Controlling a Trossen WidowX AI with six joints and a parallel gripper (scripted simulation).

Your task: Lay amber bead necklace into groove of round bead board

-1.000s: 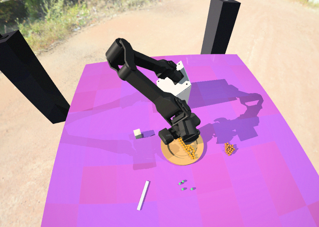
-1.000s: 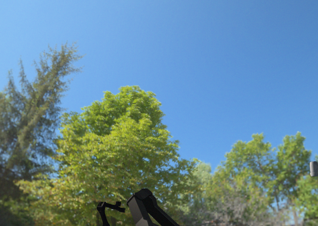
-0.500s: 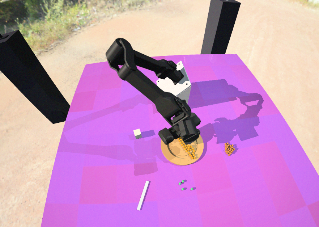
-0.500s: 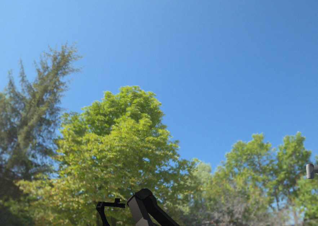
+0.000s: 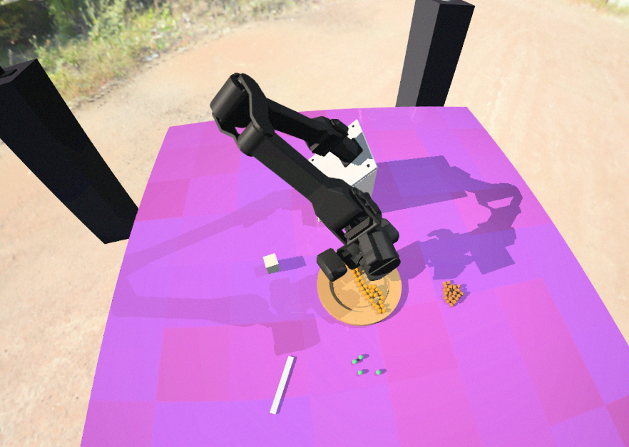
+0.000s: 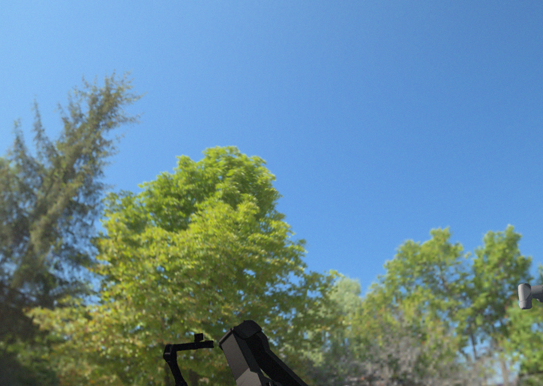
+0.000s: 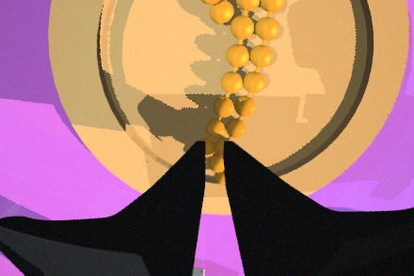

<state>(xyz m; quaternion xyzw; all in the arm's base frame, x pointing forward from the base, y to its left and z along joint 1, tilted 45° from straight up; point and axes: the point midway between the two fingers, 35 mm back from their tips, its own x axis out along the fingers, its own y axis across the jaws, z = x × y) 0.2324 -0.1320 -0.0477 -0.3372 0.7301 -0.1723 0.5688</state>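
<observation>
Right now my gripper tip is 4 cm short of the round tan bead board and 1 cm above it. The rest, counted from my gripper tip: small cream cube (6 cm behind, 19 cm to the right); white bar (21 cm ahead, 23 cm to the right, 2 cm below).
</observation>
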